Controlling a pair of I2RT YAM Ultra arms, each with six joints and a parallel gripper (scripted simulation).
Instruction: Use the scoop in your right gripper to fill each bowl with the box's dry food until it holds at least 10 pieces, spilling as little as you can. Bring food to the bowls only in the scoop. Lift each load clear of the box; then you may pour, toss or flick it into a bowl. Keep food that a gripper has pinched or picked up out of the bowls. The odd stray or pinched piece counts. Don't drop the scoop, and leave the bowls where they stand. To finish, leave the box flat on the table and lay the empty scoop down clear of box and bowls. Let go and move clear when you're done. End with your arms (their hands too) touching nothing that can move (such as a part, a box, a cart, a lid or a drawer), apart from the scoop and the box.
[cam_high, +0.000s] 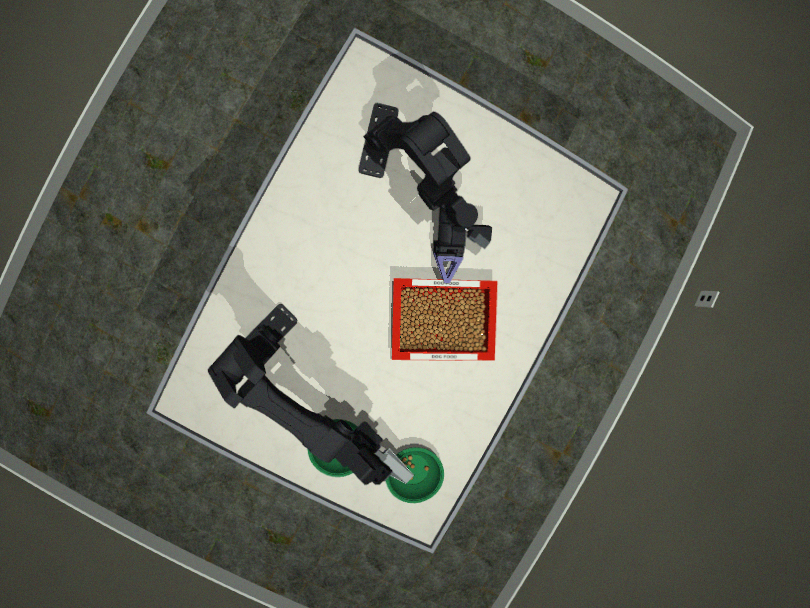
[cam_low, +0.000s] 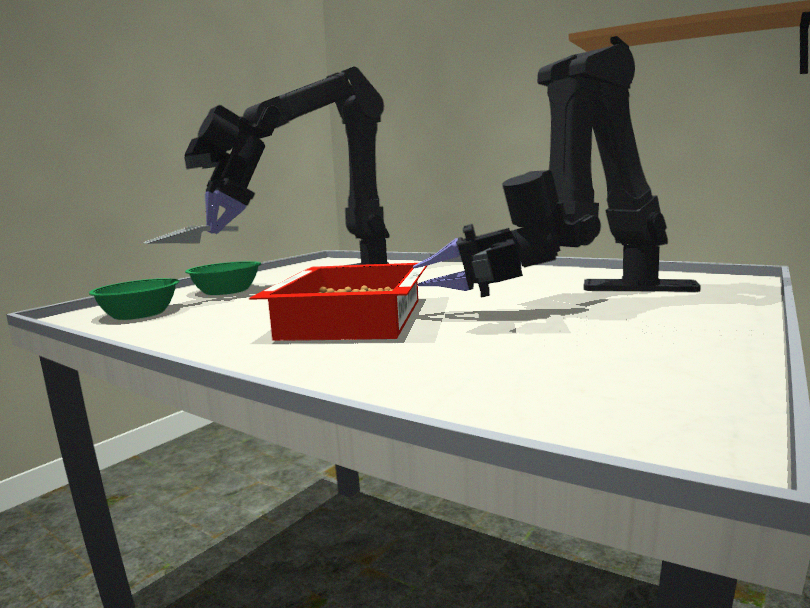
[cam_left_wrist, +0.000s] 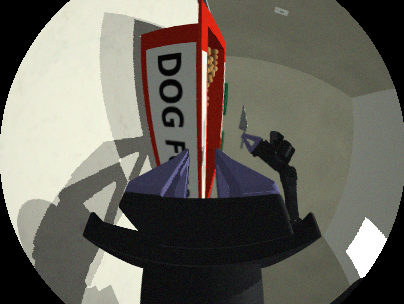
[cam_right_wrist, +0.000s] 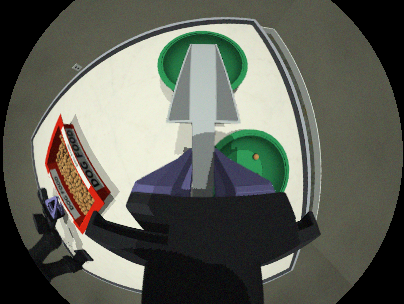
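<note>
Now: right hand 4 cm short of the grey scoop, 1 cm to the left of it and 1 cm above it. Also, from my right hand: box 37 cm to the left, 10 cm below, 1 cm ahead.
</note>
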